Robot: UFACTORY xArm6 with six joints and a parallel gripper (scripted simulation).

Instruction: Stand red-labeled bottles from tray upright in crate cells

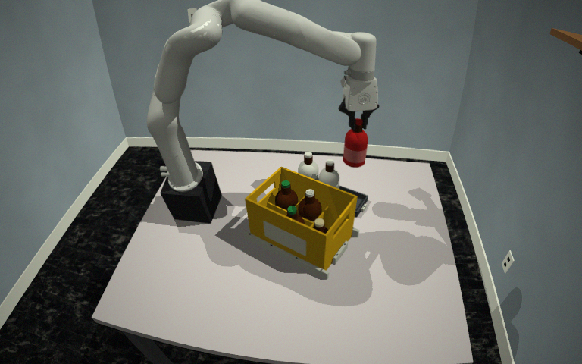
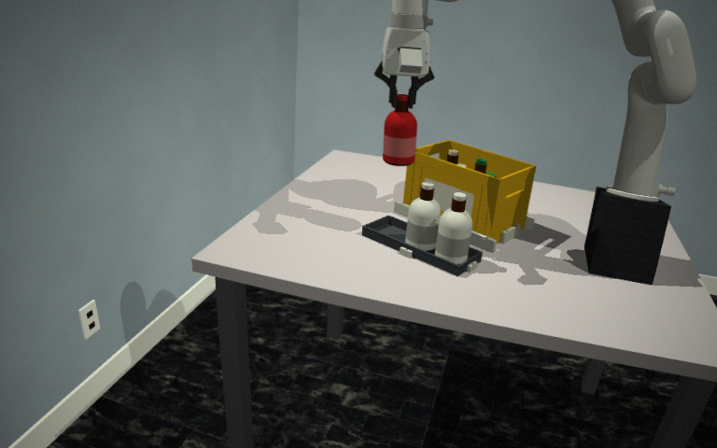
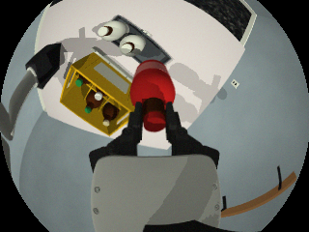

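Right now the red-labeled bottle is 70 mm below my hand. From my hand the other things lie so: crate (250 mm below, 170 mm to the right, 170 mm behind).
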